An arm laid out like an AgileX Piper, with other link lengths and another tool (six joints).
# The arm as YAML. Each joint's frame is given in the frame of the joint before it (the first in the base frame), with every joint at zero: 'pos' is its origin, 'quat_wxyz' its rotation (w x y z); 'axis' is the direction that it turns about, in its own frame. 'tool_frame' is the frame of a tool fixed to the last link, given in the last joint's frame.
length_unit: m
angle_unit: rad
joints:
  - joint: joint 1
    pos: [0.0, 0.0, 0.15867]
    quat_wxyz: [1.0, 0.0, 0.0, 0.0]
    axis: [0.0, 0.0, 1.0]
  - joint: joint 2
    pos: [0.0, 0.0, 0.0]
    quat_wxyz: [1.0, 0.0, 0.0, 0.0]
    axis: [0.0, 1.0, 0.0]
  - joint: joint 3
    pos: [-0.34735, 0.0, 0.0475]
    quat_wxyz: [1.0, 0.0, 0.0, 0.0]
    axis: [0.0, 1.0, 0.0]
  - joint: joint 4
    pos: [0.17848, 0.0, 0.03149]
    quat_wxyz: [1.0, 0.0, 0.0, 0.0]
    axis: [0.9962, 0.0, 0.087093]
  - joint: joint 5
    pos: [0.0, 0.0, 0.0]
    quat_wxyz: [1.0, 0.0, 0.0, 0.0]
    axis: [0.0, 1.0, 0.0]
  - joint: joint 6
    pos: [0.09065, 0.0, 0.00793]
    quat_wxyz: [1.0, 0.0, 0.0, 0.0]
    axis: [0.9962, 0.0, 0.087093]
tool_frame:
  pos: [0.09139, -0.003, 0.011]
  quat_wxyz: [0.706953, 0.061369, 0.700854, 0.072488]
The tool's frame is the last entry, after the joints.
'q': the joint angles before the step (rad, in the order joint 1, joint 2, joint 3, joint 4, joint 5, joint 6). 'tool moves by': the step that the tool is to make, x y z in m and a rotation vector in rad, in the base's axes. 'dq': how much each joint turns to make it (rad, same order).
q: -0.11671 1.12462 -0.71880 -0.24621 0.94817 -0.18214
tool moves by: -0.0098 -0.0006 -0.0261 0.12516 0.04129 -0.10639
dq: -0.22585 0.03630 0.09732 0.17036 -0.08852 -0.17863
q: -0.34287 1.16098 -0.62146 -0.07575 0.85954 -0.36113
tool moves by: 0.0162 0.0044 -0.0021 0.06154 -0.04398 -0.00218
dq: -0.03588 0.03733 -0.00117 0.10646 -0.05701 -0.08380
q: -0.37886 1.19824 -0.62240 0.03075 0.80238 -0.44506
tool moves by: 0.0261 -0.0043 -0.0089 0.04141 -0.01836 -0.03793
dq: -0.00158 0.09529 -0.00023 0.05490 -0.09703 0.00364
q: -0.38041 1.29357 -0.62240 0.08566 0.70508 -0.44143
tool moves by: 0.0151 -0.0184 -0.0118 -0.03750 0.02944 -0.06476
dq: 0.00008 0.09012 -0.00001 -0.09642 -0.07970 0.12386
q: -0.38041 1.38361 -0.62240 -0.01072 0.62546 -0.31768
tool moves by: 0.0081 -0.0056 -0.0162 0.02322 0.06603 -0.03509
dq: -0.00025 0.09057 -0.00063 -0.01968 -0.01942 0.04947
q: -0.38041 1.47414 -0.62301 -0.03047 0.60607 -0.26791
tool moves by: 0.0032 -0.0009 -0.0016 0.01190 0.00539 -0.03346
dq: 0.00031 0.01681 -0.01040 0.00417 0.00352 0.03141
